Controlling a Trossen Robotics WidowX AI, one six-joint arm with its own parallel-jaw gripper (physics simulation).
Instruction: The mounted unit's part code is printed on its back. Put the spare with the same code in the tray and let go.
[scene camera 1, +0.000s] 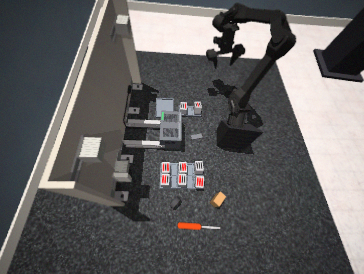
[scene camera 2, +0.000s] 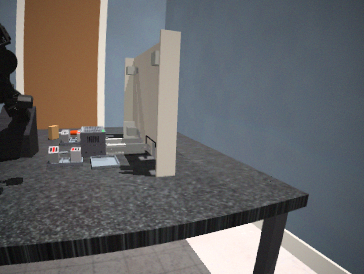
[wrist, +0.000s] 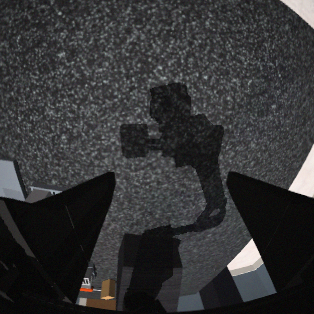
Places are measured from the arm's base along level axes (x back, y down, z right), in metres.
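Pixels of known places: gripper, fingertip midpoint: (scene camera 1: 222, 66) (wrist: 172, 177); arm's base at its link origin: (scene camera 1: 235, 125) (scene camera 2: 22, 118) (wrist: 138, 301).
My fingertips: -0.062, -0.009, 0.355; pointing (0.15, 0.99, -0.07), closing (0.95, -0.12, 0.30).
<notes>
Ahead of a thing's pixels: the offset from my fingertips to its middle, as dx, dy, dz.
The mounted unit (scene camera 1: 171, 131) (scene camera 2: 93, 143) is a grey box on two rails reaching out from the tall panel; no code is readable on it. An empty light blue-grey tray {-0.287, +0.155, -0.208} (scene camera 1: 164, 106) (scene camera 2: 105, 161) lies beside it. Two spares {-0.183, +0.130, -0.212} (scene camera 1: 183, 106) {-0.105, +0.125, -0.199} (scene camera 1: 198, 107) with red-and-white marked tops stand in a small rack {-0.144, +0.152, -0.209} (scene camera 1: 191, 111) (scene camera 2: 65, 161). Several more spares {-0.152, +0.130, -0.551} (scene camera 1: 183, 167) {-0.071, +0.124, -0.603} (scene camera 1: 200, 182) stand in a larger rack {-0.150, +0.151, -0.579} (scene camera 1: 174, 181); their marks are too small to read. My gripper (scene camera 1: 223, 63) (wrist: 172, 177) is open and empty, high above the table, away from the racks.
The beige panel {-0.472, -0.053, -0.074} (scene camera 1: 102, 95) (scene camera 2: 168, 100) rises behind the unit. A wooden block {+0.014, +0.125, -0.670} (scene camera 1: 218, 199) (scene camera 2: 53, 132), a dark block {-0.167, +0.135, -0.702} (scene camera 1: 176, 203) and an orange-handled screwdriver {-0.056, +0.149, -0.782} (scene camera 1: 190, 226) lie past the larger rack. A small grey plate {-0.093, +0.159, -0.361} (scene camera 1: 196, 136) lies between the unit and the arm's base.
</notes>
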